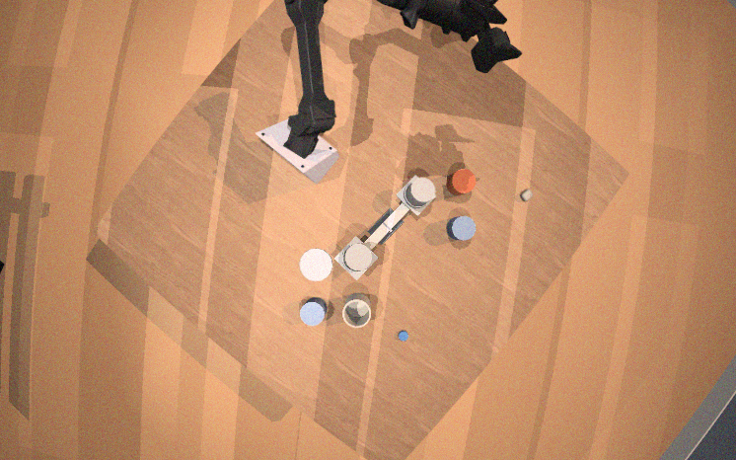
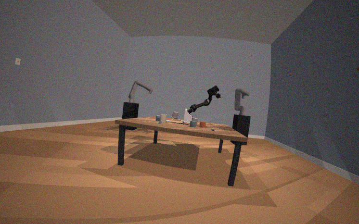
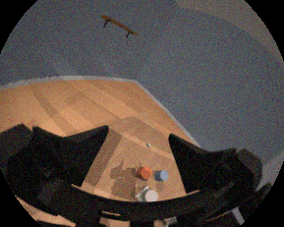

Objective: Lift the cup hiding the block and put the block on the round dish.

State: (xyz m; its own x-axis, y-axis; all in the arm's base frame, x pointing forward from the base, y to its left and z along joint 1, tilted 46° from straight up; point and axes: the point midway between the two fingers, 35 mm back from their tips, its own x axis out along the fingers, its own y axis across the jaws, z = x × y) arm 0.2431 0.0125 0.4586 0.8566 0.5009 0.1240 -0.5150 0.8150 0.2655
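Right now the small pale block is 370 mm below my gripper tip, 280 mm to the right of it and 20 mm ahead of it. From my gripper tip the other things lie so: round dish 620 mm to the right, 400 mm below, 130 mm behind; orange cylinder 370 mm below, 190 mm to the right, 100 mm ahead; beige cup 660 mm to the right, 370 mm below, 50 mm ahead.
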